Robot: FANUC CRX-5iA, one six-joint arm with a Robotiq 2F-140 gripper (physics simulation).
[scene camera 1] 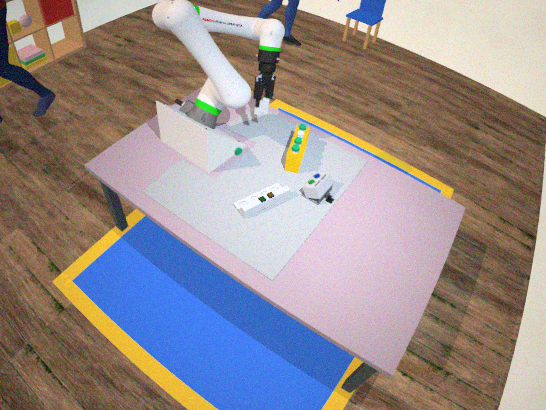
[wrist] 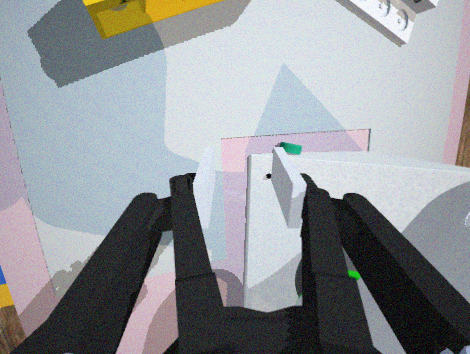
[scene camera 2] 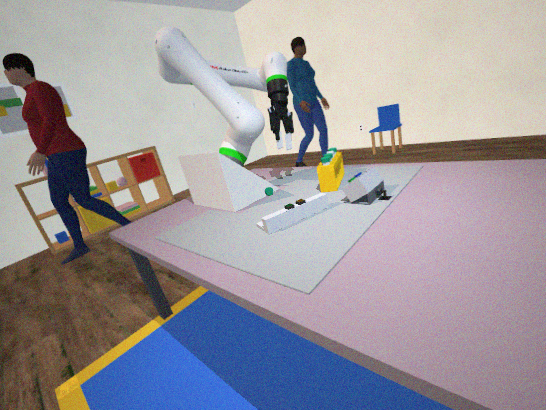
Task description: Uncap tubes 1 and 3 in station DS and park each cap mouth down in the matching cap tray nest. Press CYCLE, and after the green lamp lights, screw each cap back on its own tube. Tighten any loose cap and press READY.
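Pixels of known places: gripper, fingertip midpoint: [scene camera 1: 261, 113] [wrist: 243, 163] [scene camera 2: 284, 148]; arm's base at its link origin: [scene camera 1: 200, 121].
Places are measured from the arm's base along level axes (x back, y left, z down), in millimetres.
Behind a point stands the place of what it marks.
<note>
My gripper [scene camera 1: 262, 106] @(x -191, y 198, z -44 mm) [scene camera 2: 284, 142] @(x -191, y 198, z -44 mm) [wrist: 243, 163] @(x -191, y 198, z -44 mm) hangs above the back of the table, behind the rack. Its fingers are part open with nothing between them. A yellow rack [scene camera 1: 294, 164] @(x -445, y 141, z 65 mm) [scene camera 2: 328, 180] @(x -441, y 140, z 70 mm) [wrist: 125, 21] @(x -337, y 297, z 109 mm) stands upright. In scene camera 1 its row shows green tops and one white top, second from the back; tube numbers are unreadable. A white cap tray [scene camera 1: 260, 206] @(x -488, y -124, z 86 mm) [scene camera 2: 295, 215] @(x -493, y -103, z 92 mm) [wrist: 392, 27] @(x -408, y -131, z 102 mm) lies in front, with round nests and dark green and amber squares. The visible nests in the wrist view hold no cap. The button box [scene camera 1: 318, 189] @(x -617, y 75, z 41 mm) [scene camera 2: 362, 187] @(x -621, y 64, z 58 mm) has green and blue buttons.
A white wedge-shaped pedestal [scene camera 1: 182, 135] @(x -28, y -127, z -10 mm) [scene camera 2: 207, 182] @(x -49, y -127, z 0 mm) [wrist: 350, 165] @(x -179, y 19, z 12 mm) carries the arm at the left. A round green piece [scene camera 1: 238, 151] @(x -197, y 52, z 92 mm) [scene camera 2: 269, 191] @(x -198, y 55, z 98 mm) [wrist: 291, 148] @(x -192, y 67, z 84 mm) shows at its side. A grey mat [scene camera 1: 225, 240] @(x -490, y -322, z 113 mm) [scene camera 2: 250, 260] @(x -529, y -312, z 113 mm) lies under rack, tray and box. Two people stand beyond the table.
</note>
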